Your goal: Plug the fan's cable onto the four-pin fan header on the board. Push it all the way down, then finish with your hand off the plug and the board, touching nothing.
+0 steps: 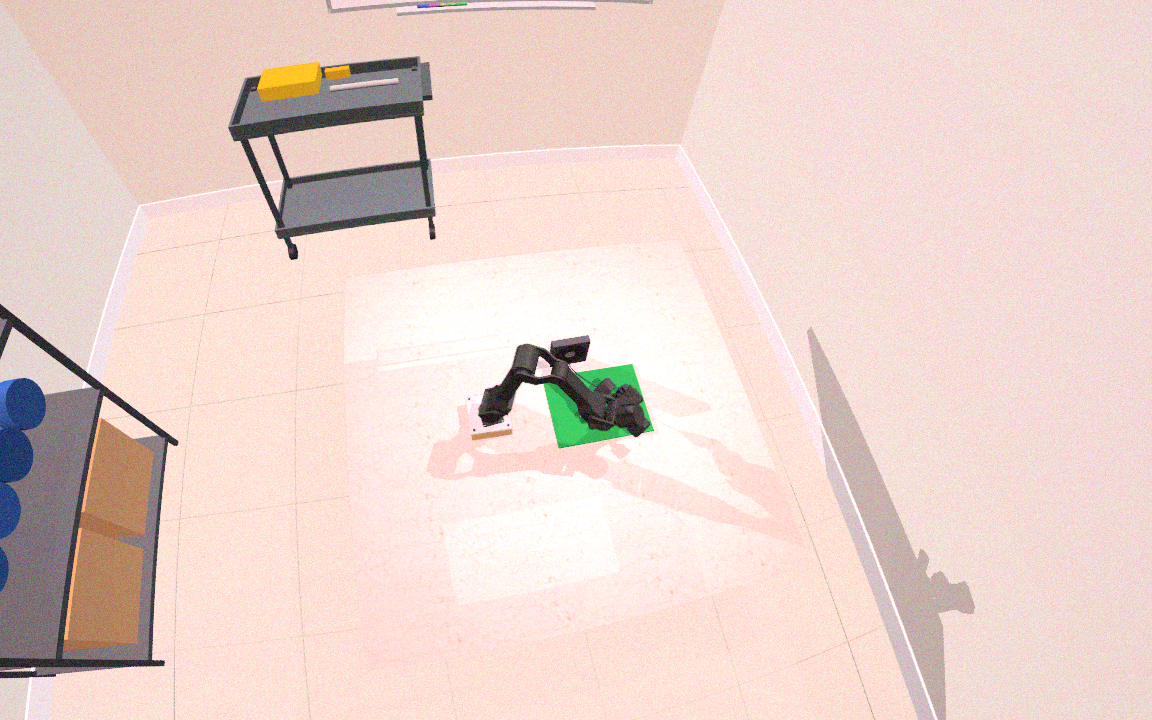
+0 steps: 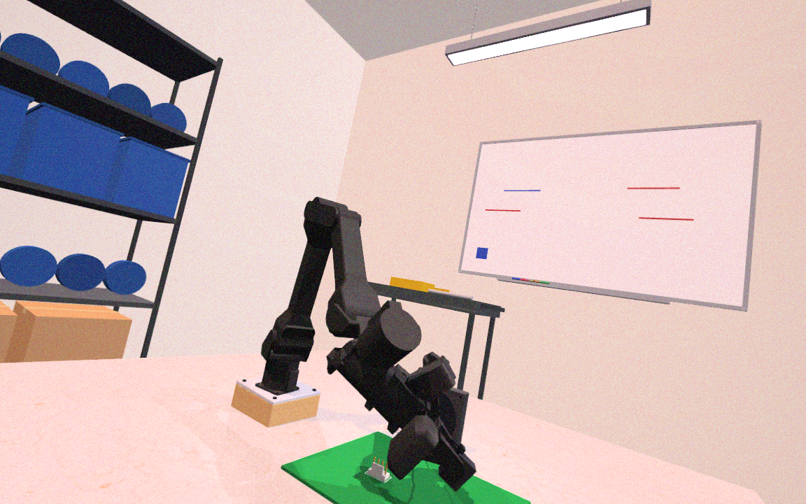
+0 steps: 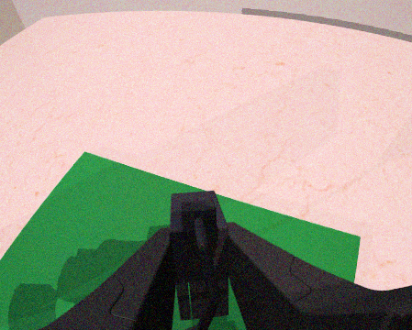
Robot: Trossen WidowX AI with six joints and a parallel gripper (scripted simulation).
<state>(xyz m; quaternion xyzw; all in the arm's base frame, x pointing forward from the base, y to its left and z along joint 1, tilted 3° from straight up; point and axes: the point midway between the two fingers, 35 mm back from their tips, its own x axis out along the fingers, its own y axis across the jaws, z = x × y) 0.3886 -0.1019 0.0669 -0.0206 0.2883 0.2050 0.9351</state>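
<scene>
My gripper tip is 10 cm above the green board, 8 cm past it and 5 cm to the right of it. The rest, counted from my gripper tip: fan (22 cm to the left, 12 cm behind, 2 cm below); then dark plug (1 cm below).
</scene>
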